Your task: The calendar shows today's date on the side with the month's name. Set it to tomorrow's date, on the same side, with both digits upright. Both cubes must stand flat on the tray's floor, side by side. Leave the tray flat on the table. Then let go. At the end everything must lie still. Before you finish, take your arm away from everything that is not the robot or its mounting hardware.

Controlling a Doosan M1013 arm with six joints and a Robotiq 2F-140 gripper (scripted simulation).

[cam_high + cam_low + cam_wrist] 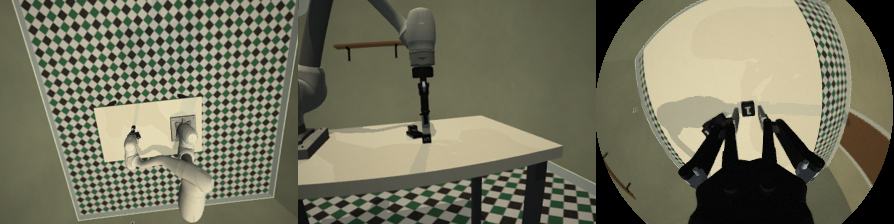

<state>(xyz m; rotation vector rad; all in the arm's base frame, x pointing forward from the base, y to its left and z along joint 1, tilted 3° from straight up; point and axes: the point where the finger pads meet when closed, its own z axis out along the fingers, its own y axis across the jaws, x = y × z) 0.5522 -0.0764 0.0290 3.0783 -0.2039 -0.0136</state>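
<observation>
My gripper is now 6 cm above the black calendar cube. Also, from my hand: calendar tray (11 cm to the left, 6 cm below, 3 cm behind).
</observation>
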